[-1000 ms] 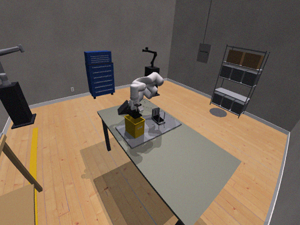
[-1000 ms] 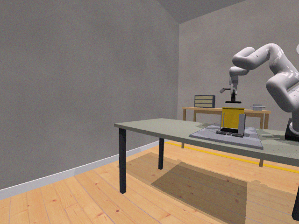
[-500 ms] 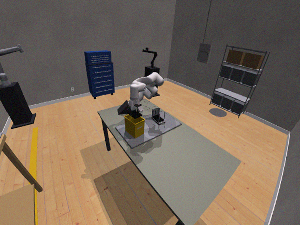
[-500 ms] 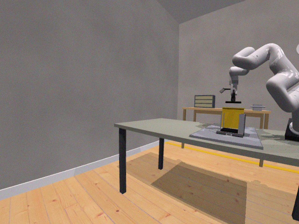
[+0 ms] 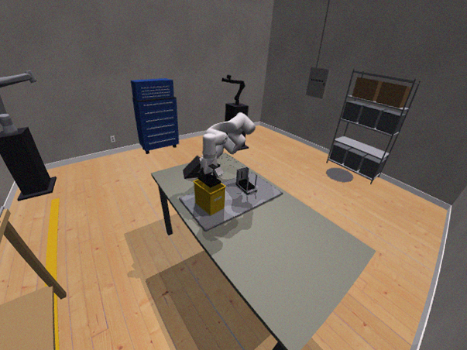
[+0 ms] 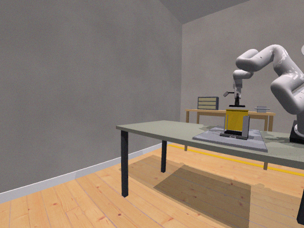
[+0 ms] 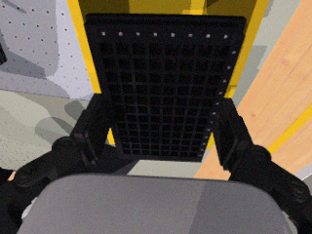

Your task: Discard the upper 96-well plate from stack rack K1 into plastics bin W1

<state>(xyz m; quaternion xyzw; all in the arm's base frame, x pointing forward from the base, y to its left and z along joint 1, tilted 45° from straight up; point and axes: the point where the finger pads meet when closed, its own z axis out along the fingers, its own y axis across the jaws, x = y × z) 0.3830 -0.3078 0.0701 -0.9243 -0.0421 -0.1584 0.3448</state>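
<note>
My hand is 130 mm above the yellow plastics bin W1.
</note>
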